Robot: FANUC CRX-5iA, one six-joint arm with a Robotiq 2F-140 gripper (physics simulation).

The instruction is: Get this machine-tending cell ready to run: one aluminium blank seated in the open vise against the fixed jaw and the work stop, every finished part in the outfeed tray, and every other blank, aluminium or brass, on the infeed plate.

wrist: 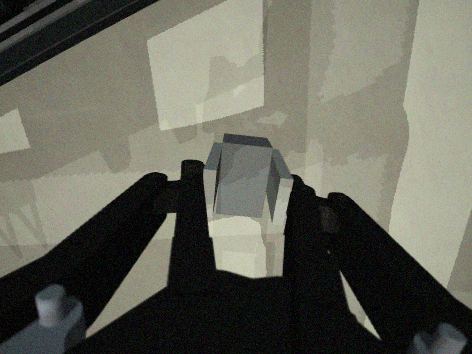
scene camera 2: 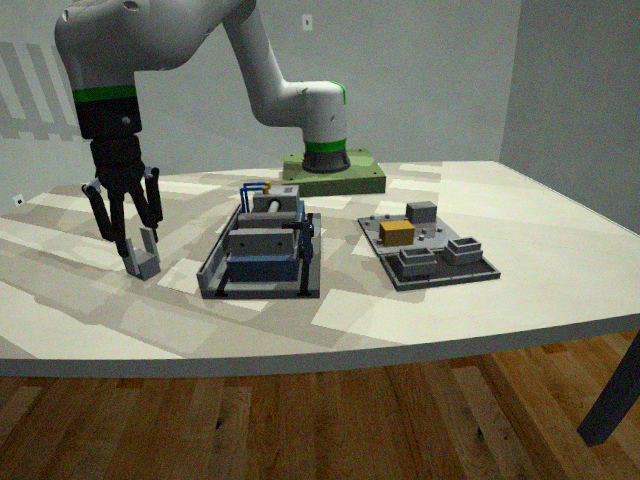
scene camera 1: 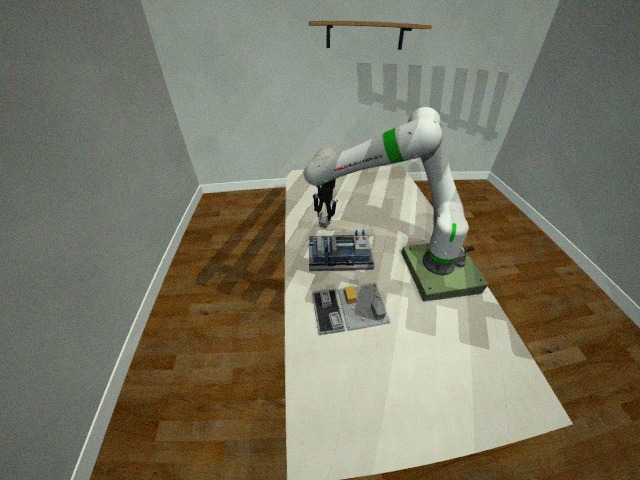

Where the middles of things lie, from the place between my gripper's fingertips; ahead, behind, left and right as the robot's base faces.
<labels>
The brass blank [scene camera 2: 396,233] lies 49 cm to the left of my hand and 1 cm above it. Also, from my hand: dark outfeed tray [scene camera 2: 460,274] 10 cm ahead, 53 cm to the left, 1 cm below; then infeed plate [scene camera 2: 434,240] 5 cm behind, 54 cm to the left, 1 cm below.
</labels>
